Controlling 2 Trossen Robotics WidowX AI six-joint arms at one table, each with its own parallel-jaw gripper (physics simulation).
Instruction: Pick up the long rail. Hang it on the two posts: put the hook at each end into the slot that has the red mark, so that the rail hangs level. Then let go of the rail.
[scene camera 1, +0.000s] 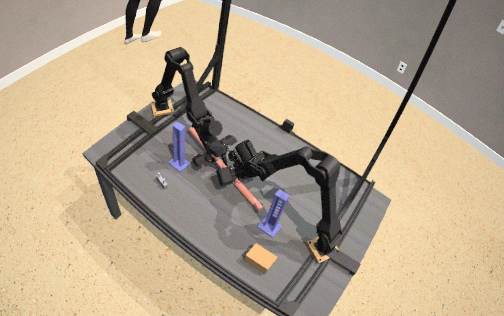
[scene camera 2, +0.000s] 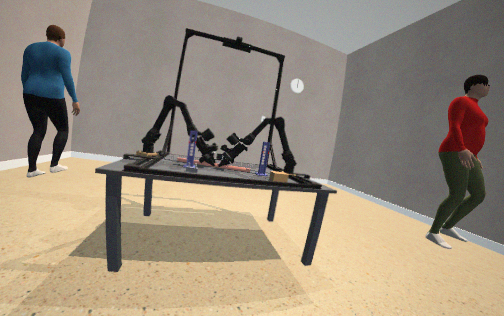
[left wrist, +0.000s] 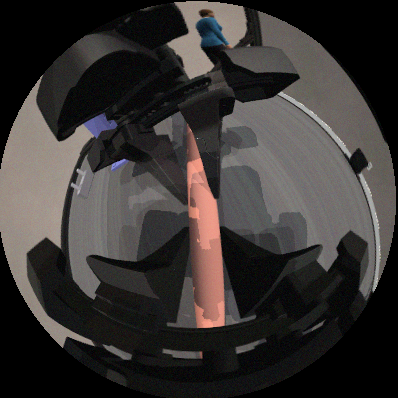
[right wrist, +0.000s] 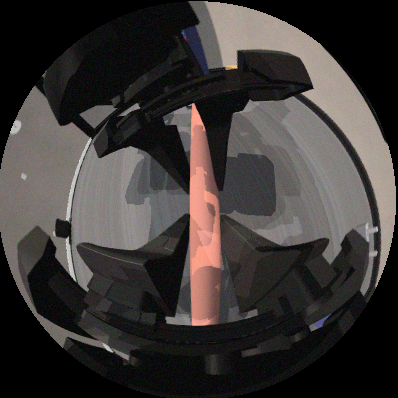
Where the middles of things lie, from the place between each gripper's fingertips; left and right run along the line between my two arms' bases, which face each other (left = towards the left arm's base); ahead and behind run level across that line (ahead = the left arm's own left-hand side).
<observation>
I see my right gripper 10 mm past the salmon rail (right wrist: 204, 223) and 10 mm to the left of it.
Right now the salmon rail is 10 mm behind my left hand, 40 mm to the right of it and 10 mm above it.
</observation>
